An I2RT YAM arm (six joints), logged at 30 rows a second.
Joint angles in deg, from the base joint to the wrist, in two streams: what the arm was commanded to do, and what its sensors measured. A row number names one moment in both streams.
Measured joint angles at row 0:
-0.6, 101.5, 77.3, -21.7, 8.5, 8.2
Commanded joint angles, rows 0 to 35:
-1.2, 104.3, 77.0, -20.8, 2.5, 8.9
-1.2, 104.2, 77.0, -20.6, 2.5, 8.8
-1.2, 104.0, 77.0, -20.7, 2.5, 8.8
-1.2, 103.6, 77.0, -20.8, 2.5, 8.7
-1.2, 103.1, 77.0, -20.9, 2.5, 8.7
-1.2, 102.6, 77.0, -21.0, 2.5, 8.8
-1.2, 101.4, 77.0, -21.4, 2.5, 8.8
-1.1, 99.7, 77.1, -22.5, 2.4, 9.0
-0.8, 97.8, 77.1, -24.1, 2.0, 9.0
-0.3, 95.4, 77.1, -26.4, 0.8, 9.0
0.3, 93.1, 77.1, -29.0, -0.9, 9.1
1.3, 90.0, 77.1, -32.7, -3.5, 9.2
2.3, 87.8, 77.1, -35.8, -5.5, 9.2
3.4, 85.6, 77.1, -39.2, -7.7, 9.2
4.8, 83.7, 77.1, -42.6, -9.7, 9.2
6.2, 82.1, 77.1, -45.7, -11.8, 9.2
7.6, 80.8, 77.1, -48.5, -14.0, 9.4
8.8, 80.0, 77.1, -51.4, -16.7, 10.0
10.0, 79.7, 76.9, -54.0, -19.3, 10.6
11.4, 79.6, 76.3, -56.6, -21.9, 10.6
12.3, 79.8, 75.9, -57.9, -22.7, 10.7
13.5, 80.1, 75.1, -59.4, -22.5, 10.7
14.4, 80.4, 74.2, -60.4, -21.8, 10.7
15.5, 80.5, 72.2, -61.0, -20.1, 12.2
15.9, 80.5, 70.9, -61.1, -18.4, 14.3
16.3, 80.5, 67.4, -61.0, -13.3, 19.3
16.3, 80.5, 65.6, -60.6, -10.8, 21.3
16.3, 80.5, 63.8, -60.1, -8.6, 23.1
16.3, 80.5, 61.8, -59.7, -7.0, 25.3
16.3, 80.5, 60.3, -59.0, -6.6, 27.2
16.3, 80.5, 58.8, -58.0, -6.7, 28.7
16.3, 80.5, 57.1, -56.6, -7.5, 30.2
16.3, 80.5, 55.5, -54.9, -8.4, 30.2
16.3, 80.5, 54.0, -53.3, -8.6, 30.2
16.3, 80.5, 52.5, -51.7, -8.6, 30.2
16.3, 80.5, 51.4, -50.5, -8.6, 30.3
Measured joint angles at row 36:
16.1, 80.2, 54.6, -53.0, -10.0, 27.1
